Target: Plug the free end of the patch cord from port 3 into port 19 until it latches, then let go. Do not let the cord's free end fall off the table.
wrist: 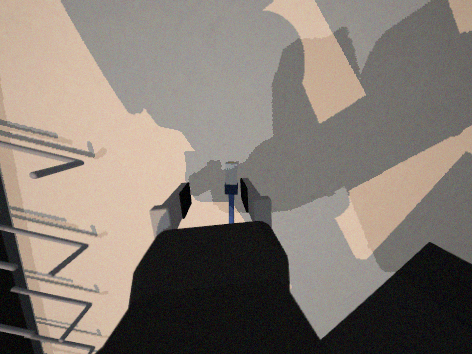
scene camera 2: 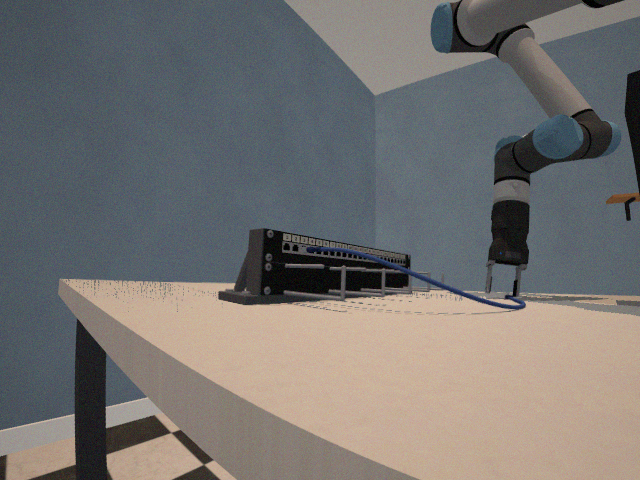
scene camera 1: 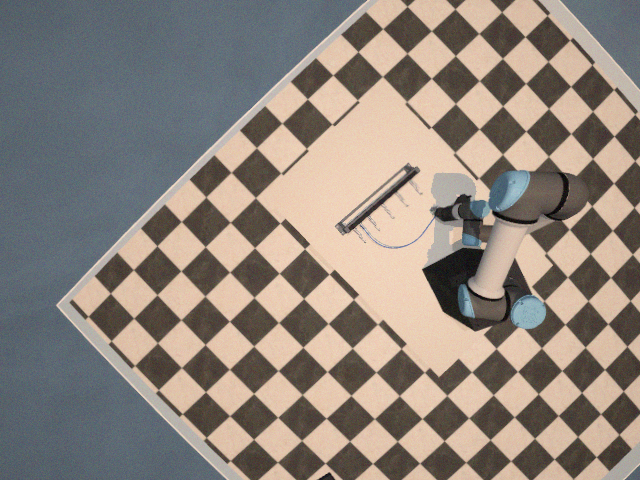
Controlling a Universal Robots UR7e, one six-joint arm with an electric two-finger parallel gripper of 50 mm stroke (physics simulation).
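Places are measured from the arm's base along level axes (x ahead, y left, z up), in centimetres.
Pixels of known places: gripper, fingertip midpoint: (wrist: 215, 190) (scene camera 2: 501, 294) (scene camera 1: 435, 212).
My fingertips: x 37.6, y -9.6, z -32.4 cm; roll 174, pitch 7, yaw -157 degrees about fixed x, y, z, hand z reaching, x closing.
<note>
Ahead of a thing's pixels: the offset from my fingertips to its top centre.
The blue patch cord (scene camera 1: 393, 247) (scene camera 2: 439, 284) (wrist: 231, 210) runs from port 3 at the near left of the black patch panel {dx +18.9, dy +22.5, dz +9.2 cm} (scene camera 1: 382, 199) (scene camera 2: 320, 279) and curves over the table. Its free end, a clear plug {dx -0.8, dy -2.2, dz +0.3 cm} (wrist: 230, 175) with a dark blue boot {dx -1.4, dy -0.6, dz -0.1 cm} (wrist: 231, 189), lies on the table in the wrist view, pointing away from the gripper body. My gripper (scene camera 1: 435, 210) (scene camera 2: 501, 294) (wrist: 215, 190) is open, pointing down with its fingertips low over the table. The boot shows between the fingers, nearer the right one. Port 19 is too small to single out in the row.
Grey wire cable guides (scene camera 2: 343, 283) (wrist: 45, 237) stick out from the panel front, left of the gripper in the wrist view. The black robot base plate (scene camera 1: 447, 289) is near the arm. The table's edge (scene camera 2: 206, 384) runs across the front of scene camera 2. Arm shadows cover the plug area.
</note>
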